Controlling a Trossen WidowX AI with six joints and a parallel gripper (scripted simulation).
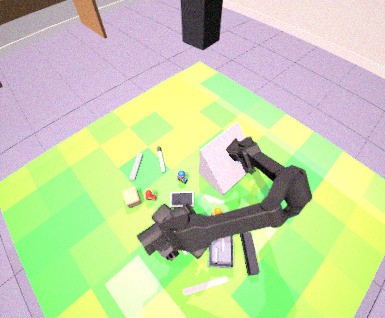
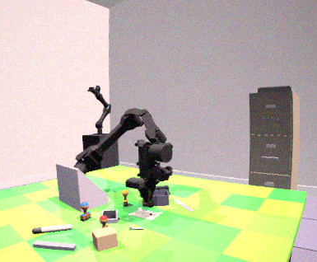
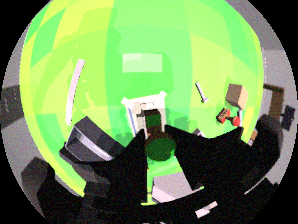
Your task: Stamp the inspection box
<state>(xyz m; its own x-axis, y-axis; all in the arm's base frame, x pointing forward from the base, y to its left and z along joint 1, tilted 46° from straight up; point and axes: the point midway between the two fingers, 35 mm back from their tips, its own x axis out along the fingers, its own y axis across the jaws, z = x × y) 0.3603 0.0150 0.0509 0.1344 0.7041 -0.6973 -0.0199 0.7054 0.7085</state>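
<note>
Right now the white card is 2 cm behind my gripper tip and 6 cm below it. Round my gripper tip: dark bar (11 cm behind, 21 cm to the left, 5 cm below); then dark tray (5 cm behind, 13 cm to the left, 5 cm below); then dark ink pad (11 cm behind, 10 cm to the right, 6 cm below).
</note>
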